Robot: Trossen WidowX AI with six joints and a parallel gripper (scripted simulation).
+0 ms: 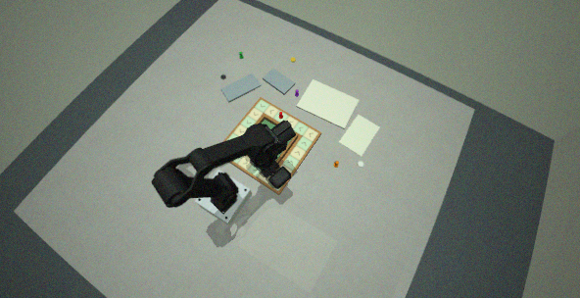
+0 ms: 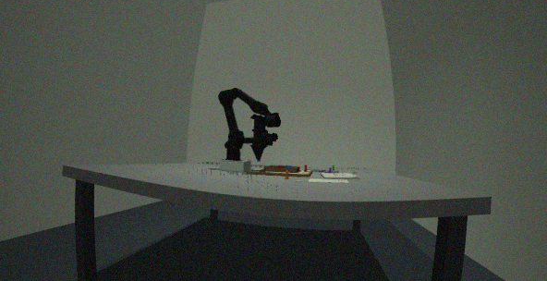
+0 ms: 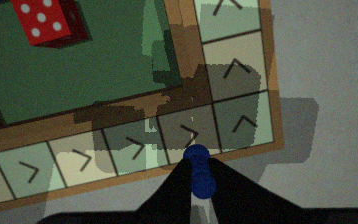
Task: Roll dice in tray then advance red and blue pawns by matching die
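Now: gripper tip 10 cm short of the green tray, 8 cm to the right of it and 6 cm above it. From my gripper tip the other things lie so: red pawn (21 cm ahead, 12 cm to the left, 4 cm below); then blue pawn (1 cm above); then orange pawn (20 cm ahead, 16 cm to the right, 5 cm below).
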